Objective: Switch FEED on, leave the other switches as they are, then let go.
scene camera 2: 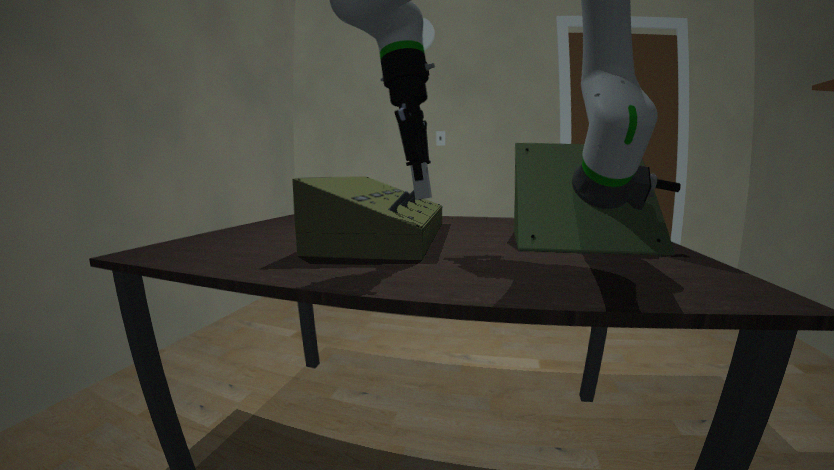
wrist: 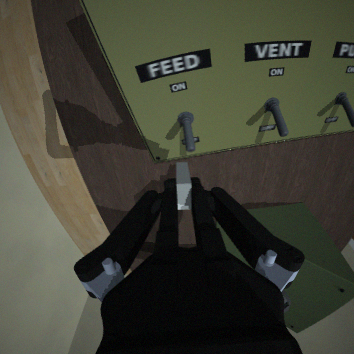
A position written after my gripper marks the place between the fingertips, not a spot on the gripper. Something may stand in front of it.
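You can see my gripper (scene camera 2: 423,198), and the wrist view has that gripper as well (wrist: 181,171). There's an olive switch box (scene camera 2: 342,217) too, and the wrist view also shows me the box (wrist: 222,72).
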